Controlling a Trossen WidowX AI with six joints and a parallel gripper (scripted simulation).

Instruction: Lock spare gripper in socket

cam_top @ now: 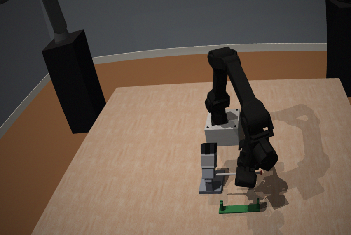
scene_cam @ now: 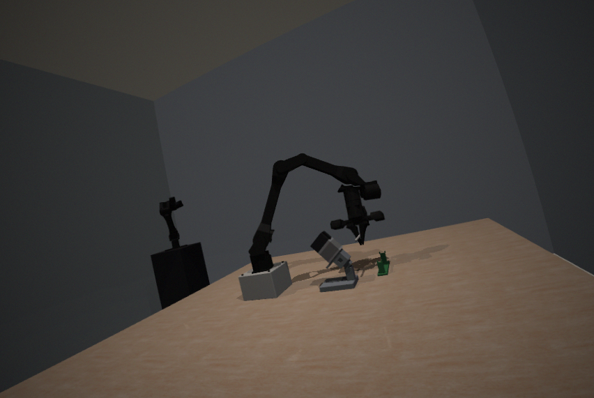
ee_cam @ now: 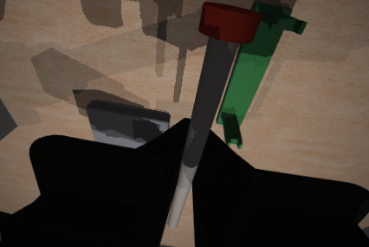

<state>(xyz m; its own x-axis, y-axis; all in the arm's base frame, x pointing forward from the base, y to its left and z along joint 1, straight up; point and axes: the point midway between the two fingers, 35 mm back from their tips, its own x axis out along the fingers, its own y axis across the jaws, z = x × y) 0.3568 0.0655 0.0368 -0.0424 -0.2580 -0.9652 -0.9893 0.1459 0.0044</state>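
My gripper tip is 8 cm past the grey mount, 10 cm to the left of it and 4 cm above it. Also, from my gripper tip: spare gripper (10 cm behind, 10 cm to the right, 3 cm above); green cradle (5 cm ahead, 1 cm to the right, 7 cm below).
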